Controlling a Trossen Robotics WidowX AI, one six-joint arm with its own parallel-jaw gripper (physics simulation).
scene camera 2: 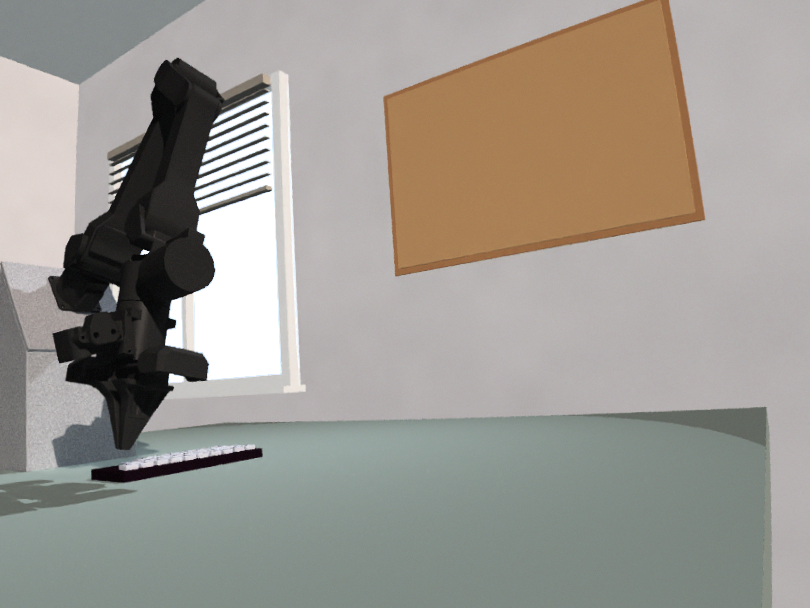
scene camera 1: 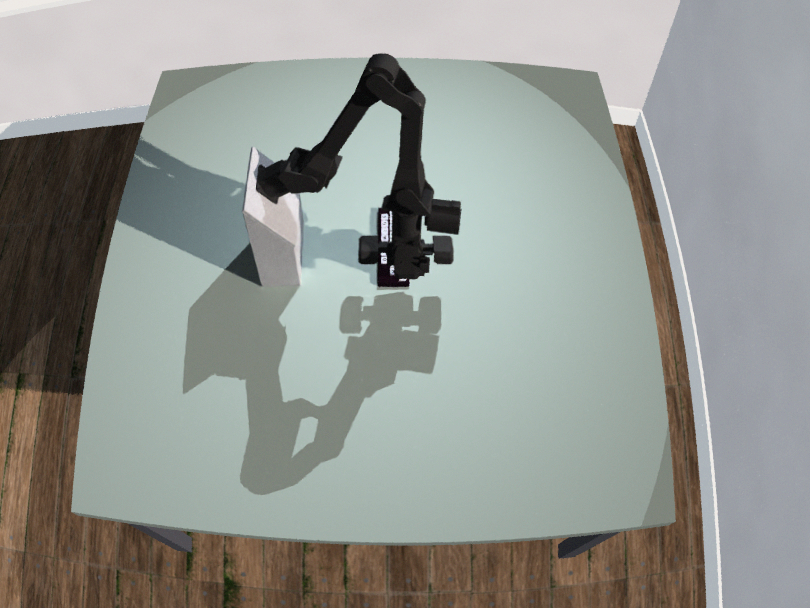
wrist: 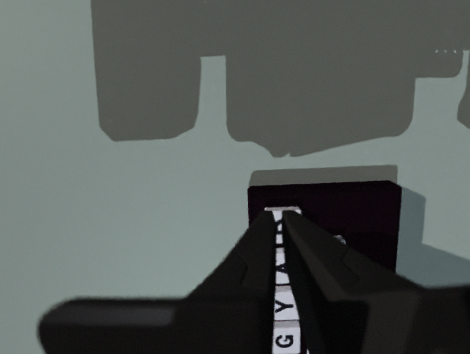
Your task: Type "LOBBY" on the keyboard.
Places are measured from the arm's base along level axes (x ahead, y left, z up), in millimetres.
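Pixels of known places: gripper, fingertip midpoint: (scene camera 2: 123, 449) (wrist: 276, 222); arm's base, origin of the base link: (scene camera 2: 74, 295) (scene camera 1: 267, 184).
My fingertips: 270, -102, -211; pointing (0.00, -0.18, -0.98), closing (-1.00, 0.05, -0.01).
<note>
For each thing: its top centre in the pictures, then the offset to it from my fingertips, as dx, dy, dz. Level surfaces: height alone.
- dark keyboard, middle of its top: (scene camera 2: 183, 453) (scene camera 1: 393, 243) -19, +94, -17
- D key, middle of its top: (wrist: 283, 227) (scene camera 2: 128, 464) -4, +9, -17
- Y key, middle of its top: (wrist: 284, 306) (scene camera 2: 158, 459) -2, +46, -17
- G key, middle of its top: (wrist: 284, 341) (scene camera 2: 173, 457) -1, +65, -17
- table, its level: dz -33
A dark keyboard (scene camera 1: 393, 284) (scene camera 2: 189, 463) (wrist: 325, 197) with white letter keys lies on the table, partly under my arm in scene camera 1. My gripper (scene camera 2: 124, 446) (wrist: 276, 222) is shut with nothing between its fingers, tips pointing down a little above the keyboard's near end. In the wrist view the tips overlap the end key of one column, apparently the D key (wrist: 280, 226), partly hidden. Behind it run the A key (wrist: 281, 267), the Y key (wrist: 286, 306) and the G key (wrist: 286, 341). The fingers hide most other keys; L, O and B cannot be read.
A pale grey angular block (scene camera 1: 274, 251) (scene camera 2: 62, 399) stands on the table (scene camera 1: 497, 392) (scene camera 2: 457, 497) beside the keyboard, with the arm's base at its upper part. Arm shadows fall across the table. A window and a corkboard (scene camera 2: 543, 143) are on the wall behind.
</note>
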